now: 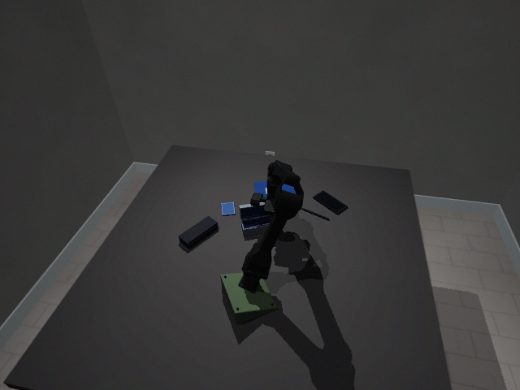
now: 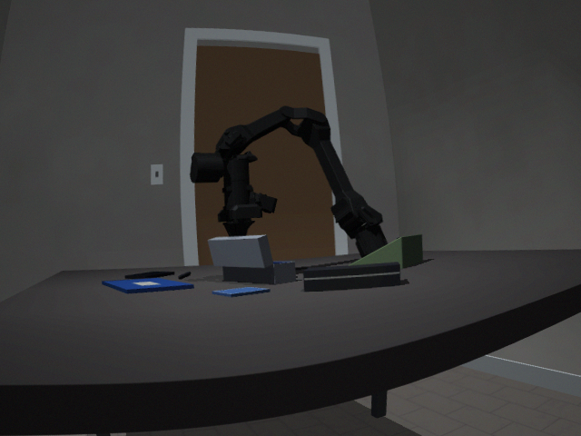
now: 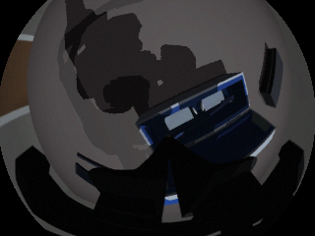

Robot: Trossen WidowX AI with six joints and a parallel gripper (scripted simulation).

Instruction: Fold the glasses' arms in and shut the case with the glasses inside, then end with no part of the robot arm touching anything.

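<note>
My gripper is now 70 mm to the right of the grey lid, 30 mm above it and 20 mm short of it. The rest, counted from my hand: pen (130 mm to the right, 130 mm ahead, 90 mm below); glasses case (60 mm to the left, 50 mm below); glasses (70 mm below, 50 mm to the left, 20 mm behind).
</note>
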